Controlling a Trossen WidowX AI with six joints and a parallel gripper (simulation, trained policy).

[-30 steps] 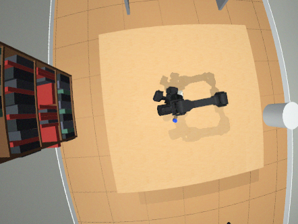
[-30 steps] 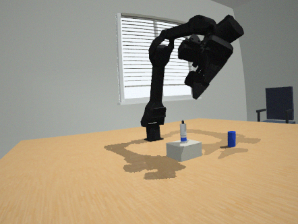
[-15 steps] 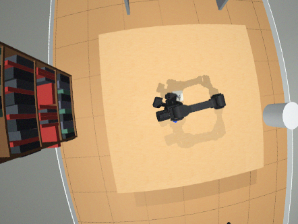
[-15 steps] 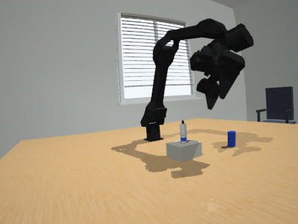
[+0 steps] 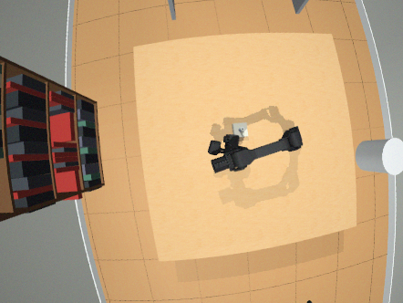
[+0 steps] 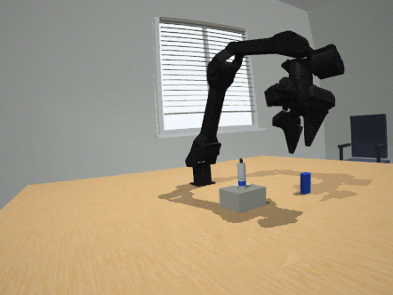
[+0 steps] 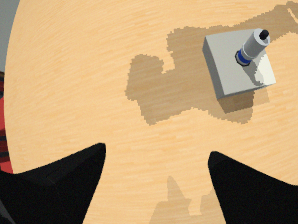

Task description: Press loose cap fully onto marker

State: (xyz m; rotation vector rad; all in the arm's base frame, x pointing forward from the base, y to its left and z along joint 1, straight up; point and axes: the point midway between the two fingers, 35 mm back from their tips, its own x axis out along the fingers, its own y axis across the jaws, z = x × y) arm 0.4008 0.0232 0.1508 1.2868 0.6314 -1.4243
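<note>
My gripper tip is now 70 mm past the blue cap, 100 mm to the right of it and 90 mm above it. Round my gripper tip: pale holder block: 110 mm behind, 70 mm to the right, 100 mm below.
</note>
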